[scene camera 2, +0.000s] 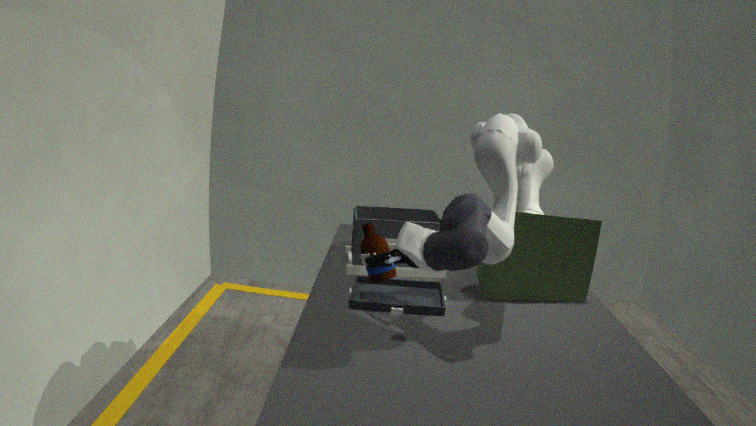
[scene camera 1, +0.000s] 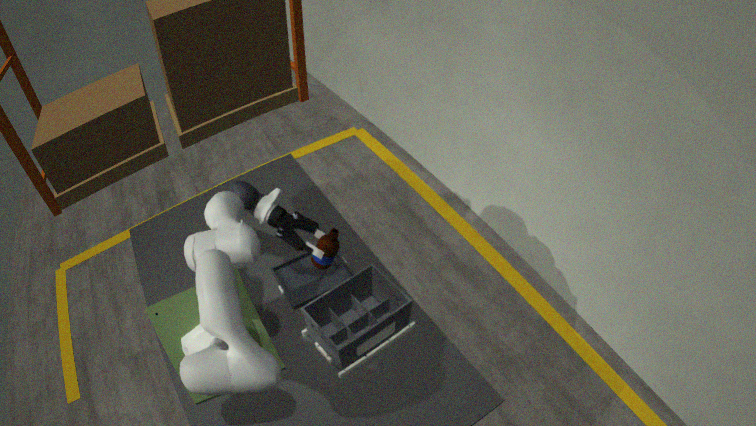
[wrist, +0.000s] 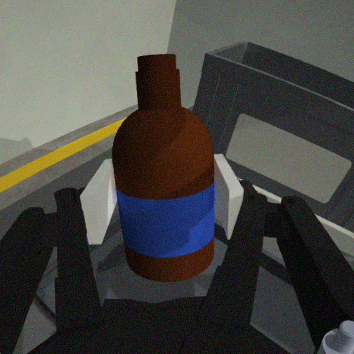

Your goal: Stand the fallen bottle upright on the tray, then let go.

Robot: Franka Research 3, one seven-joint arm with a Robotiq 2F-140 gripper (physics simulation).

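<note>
The brown bottle with a blue band (scene camera 1: 325, 247) (scene camera 2: 375, 245) (wrist: 167, 220) is held neck up, with a slight lean to the left in the scene camera 2 view. My gripper (scene camera 1: 319, 241) (scene camera 2: 379, 259) (wrist: 164, 174) is shut on it, with one pale pad on each side around the band. The gripper reaches in from the side, close to level. The shallow dark tray (scene camera 1: 298, 285) (scene camera 2: 423, 310) is below the bottle. The base appears a little above the tray in the scene camera 2 view; the exact gap cannot be told.
A dark divided crate (scene camera 1: 347, 355) (scene camera 2: 396, 228) (wrist: 215, 95) with pale rails stands right beside the tray. A green panel (scene camera 1: 174, 317) (scene camera 2: 544, 264) is near the arm's base. Large boxes (scene camera 1: 227, 68) stand by an orange rack (scene camera 1: 298, 52) beyond the dark mat.
</note>
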